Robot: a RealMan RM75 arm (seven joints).
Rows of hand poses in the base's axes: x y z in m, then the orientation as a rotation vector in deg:
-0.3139, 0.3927, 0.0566, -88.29, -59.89, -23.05
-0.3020, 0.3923, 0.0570, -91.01, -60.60, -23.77
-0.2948, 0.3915, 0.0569, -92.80, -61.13, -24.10
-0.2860, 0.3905, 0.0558, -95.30, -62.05, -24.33
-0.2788, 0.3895, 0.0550, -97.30, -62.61, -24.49
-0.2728, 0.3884, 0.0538, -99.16, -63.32, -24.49
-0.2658, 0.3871, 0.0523, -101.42, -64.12, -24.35
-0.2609, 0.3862, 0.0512, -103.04, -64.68, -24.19
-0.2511, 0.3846, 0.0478, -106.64, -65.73, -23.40
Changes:
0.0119, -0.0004, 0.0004, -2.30, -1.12, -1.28
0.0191, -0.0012, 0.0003, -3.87, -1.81, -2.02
0.0279, -0.0022, -0.0008, -6.21, -2.76, -2.83
0.0351, -0.0032, -0.0016, -8.02, -3.40, -3.55
0.0411, -0.0043, -0.0028, -9.81, -4.03, -4.05
0.0481, -0.0056, -0.0043, -12.01, -4.68, -4.62
0.0530, -0.0065, -0.0054, -13.59, -5.11, -5.01
0.0628, -0.0081, -0.0088, -17.16, -5.70, -5.74

